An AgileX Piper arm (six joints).
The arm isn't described. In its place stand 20 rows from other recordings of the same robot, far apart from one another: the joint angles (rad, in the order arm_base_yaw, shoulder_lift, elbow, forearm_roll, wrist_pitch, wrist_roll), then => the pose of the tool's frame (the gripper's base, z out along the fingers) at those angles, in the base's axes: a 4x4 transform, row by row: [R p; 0 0 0 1], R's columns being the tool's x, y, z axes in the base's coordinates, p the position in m.
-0.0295 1.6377 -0.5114 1.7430 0.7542 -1.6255 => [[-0.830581 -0.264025 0.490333 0.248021], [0.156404 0.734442 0.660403 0.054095], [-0.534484 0.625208 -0.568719 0.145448], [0 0 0 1]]
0.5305 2.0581 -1.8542 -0.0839 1.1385 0.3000 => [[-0.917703 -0.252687 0.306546 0.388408], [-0.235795 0.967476 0.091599 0.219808], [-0.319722 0.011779 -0.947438 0.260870], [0 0 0 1]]
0.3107 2.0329 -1.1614 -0.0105 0.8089 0.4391 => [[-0.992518 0.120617 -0.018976 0.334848], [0.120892 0.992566 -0.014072 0.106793], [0.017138 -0.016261 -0.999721 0.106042], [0 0 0 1]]
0.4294 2.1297 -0.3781 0.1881 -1.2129 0.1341 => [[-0.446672 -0.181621 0.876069 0.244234], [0.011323 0.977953 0.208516 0.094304], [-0.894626 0.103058 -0.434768 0.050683], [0 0 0 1]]
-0.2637 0.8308 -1.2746 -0.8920 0.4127 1.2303 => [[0.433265 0.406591 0.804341 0.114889], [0.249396 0.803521 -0.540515 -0.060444], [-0.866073 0.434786 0.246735 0.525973], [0 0 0 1]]
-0.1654 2.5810 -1.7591 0.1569 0.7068 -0.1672 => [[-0.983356 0.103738 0.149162 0.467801], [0.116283 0.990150 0.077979 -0.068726], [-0.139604 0.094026 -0.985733 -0.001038], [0 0 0 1]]
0.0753 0.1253 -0.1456 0.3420 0.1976 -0.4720 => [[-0.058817 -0.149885 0.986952 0.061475], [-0.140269 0.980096 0.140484 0.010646], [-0.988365 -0.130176 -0.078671 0.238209], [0 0 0 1]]
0.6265 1.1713 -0.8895 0.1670 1.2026 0.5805 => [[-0.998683 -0.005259 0.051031 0.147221], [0.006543 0.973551 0.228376 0.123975], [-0.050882 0.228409 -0.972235 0.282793], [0 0 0 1]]
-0.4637 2.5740 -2.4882 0.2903 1.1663 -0.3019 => [[-0.863796 0.179467 0.470796 0.498630], [0.233680 0.970535 0.058779 -0.222575], [-0.446375 0.160789 -0.880282 0.184489], [0 0 0 1]]
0.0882 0.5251 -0.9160 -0.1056 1.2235 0.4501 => [[-0.623366 0.257564 0.738292 0.054755], [0.346768 0.937327 -0.034211 -0.004212], [-0.700833 0.234691 -0.673613 0.371571], [0 0 0 1]]
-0.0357 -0.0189 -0.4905 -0.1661 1.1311 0.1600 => [[-0.487910 0.208430 0.847645 -0.010808], [0.105128 0.978037 -0.179980 -0.013237], [-0.866540 0.001297 -0.499105 0.269921], [0 0 0 1]]
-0.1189 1.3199 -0.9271 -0.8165 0.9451 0.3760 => [[-0.922567 0.217485 0.318701 0.240539], [-0.036357 0.773323 -0.632968 -0.082871], [-0.384120 -0.595543 -0.705536 0.287468], [0 0 0 1]]
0.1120 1.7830 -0.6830 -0.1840 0.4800 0.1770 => [[-0.991460 -0.090965 0.093447 0.255593], [-0.098073 0.992386 -0.074511 0.021010], [-0.085957 -0.083040 -0.992832 0.099512], [0 0 0 1]]
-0.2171 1.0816 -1.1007 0.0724 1.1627 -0.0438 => [[-0.852345 0.170182 0.494516 0.189902], [0.172656 0.984125 -0.041086 -0.035700], [-0.493657 0.050361 -0.868197 0.359885], [0 0 0 1]]
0.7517 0.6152 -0.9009 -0.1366 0.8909 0.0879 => [[-0.359839 -0.611048 0.705079 0.076704], [-0.334064 0.789979 0.514135 0.058510], [-0.871159 -0.050536 -0.488394 0.384900], [0 0 0 1]]
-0.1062 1.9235 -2.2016 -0.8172 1.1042 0.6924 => [[-0.369392 0.737136 0.565845 0.409605], [0.224747 0.661701 -0.715291 -0.103267], [-0.901687 -0.137051 -0.410095 0.447469], [0 0 0 1]]
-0.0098 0.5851 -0.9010 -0.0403 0.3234 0.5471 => [[0.080732 -0.019206 0.996551 0.098615], [0.486398 0.873446 -0.022571 -0.002132], [-0.870000 0.486542 0.079857 0.437010], [0 0 0 1]]
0.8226 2.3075 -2.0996 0.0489 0.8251 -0.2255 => [[-0.398587 -0.838384 0.371806 0.353521], [-0.710157 0.538669 0.453334 0.385656], [-0.580349 -0.083348 -0.810091 0.224142], [0 0 0 1]]
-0.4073 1.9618 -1.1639 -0.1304 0.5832 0.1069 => [[-0.883108 0.411454 0.225446 0.339787], [0.378678 0.908785 -0.175250 -0.153689], [-0.276989 -0.069394 -0.958364 0.135242], [0 0 0 1]]
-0.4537 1.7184 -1.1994 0.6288 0.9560 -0.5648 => [[-0.894056 0.115039 0.432932 0.324025], [0.273193 0.905952 0.323445 -0.109359], [-0.355007 0.407452 -0.841399 0.235111], [0 0 0 1]]
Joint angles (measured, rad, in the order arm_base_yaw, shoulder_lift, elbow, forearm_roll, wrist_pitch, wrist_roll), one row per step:
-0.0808 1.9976 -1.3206 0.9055 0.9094 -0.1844
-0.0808 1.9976 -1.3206 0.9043 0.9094 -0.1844
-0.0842 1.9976 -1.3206 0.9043 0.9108 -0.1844
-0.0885 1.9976 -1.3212 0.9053 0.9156 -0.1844
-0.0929 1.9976 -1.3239 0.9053 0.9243 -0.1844
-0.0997 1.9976 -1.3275 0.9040 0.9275 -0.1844
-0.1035 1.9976 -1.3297 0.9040 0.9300 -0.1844
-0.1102 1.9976 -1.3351 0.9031 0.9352 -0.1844
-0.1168 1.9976 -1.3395 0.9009 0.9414 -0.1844
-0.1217 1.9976 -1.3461 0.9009 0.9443 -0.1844
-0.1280 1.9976 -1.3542 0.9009 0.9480 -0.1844
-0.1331 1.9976 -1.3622 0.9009 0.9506 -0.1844
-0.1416 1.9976 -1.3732 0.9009 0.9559 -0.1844
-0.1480 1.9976 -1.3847 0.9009 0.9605 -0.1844
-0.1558 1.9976 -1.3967 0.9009 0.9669 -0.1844
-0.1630 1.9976 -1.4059 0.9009 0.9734 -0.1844
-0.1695 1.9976 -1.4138 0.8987 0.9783 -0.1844
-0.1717 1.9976 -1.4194 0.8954 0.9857 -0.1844
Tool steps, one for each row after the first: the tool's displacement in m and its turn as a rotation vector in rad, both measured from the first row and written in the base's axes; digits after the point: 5 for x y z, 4 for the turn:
-0.00004 -0.00005 -0.00006 -0.0010 0.0001 0.0007
-0.00007 -0.00133 -0.00004 -0.0003 0.0009 -0.0018
-0.00018 -0.00277 0.00021 0.0028 0.0030 -0.0035
-0.00023 -0.00413 0.00096 0.0068 0.0053 -0.0022
0.00028 -0.00679 0.00181 0.0070 0.0037 -0.0062
0.00057 -0.00822 0.00237 0.0080 0.0029 -0.0084
0.00125 -0.01077 0.00370 0.0092 0.0006 -0.0111
0.00160 -0.01327 0.00474 0.0100 -0.0001 -0.0125
0.00264 -0.01522 0.00638 0.0106 -0.0050 -0.0154
0.00387 -0.01774 0.00841 0.0115 -0.0110 -0.0192
0.00513 -0.01985 0.01040 0.0118 -0.0174 -0.0226
0.00670 -0.02327 0.01318 0.0129 -0.0254 -0.0275
0.00834 -0.02591 0.01609 0.0135 -0.0342 -0.0307
0.00988 -0.02906 0.01915 0.0148 -0.0425 -0.0341
0.01089 -0.03191 0.02153 0.0165 -0.0480 -0.0369
0.01170 -0.03462 0.02345 0.0157 -0.0528 -0.0389
0.01192 -0.03542 0.02476 0.0155 -0.0537 -0.0344

